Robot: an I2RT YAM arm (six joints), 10 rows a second.
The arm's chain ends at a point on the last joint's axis. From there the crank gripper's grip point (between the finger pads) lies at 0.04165 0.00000 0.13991 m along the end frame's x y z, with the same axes.
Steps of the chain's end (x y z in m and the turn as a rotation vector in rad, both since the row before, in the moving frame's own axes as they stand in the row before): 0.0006 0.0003 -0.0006 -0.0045 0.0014 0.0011; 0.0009 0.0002 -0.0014 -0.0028 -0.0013 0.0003; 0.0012 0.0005 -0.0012 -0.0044 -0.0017 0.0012; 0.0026 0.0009 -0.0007 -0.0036 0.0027 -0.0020; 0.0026 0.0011 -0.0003 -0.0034 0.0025 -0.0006; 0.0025 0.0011 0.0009 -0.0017 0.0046 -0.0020; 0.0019 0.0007 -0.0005 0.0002 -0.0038 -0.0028; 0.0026 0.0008 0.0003 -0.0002 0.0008 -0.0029; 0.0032 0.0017 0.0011 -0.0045 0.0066 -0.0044
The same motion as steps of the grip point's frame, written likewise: 0.0008 0.0010 -0.0007 -0.0045 0.0014 0.0011; 0.0007 0.0006 -0.0013 -0.0028 -0.0013 0.0003; 0.0010 0.0012 -0.0011 -0.0044 -0.0017 0.0012; 0.0030 0.0013 -0.0008 -0.0036 0.0027 -0.0020; 0.0029 0.0016 -0.0004 -0.0034 0.0025 -0.0006; 0.0031 0.0013 0.0007 -0.0017 0.0046 -0.0020; 0.0014 0.0006 -0.0003 0.0002 -0.0038 -0.0028; 0.0027 0.0007 0.0003 -0.0002 0.0008 -0.0029; 0.0041 0.0021 0.0008 -0.0045 0.0066 -0.0044
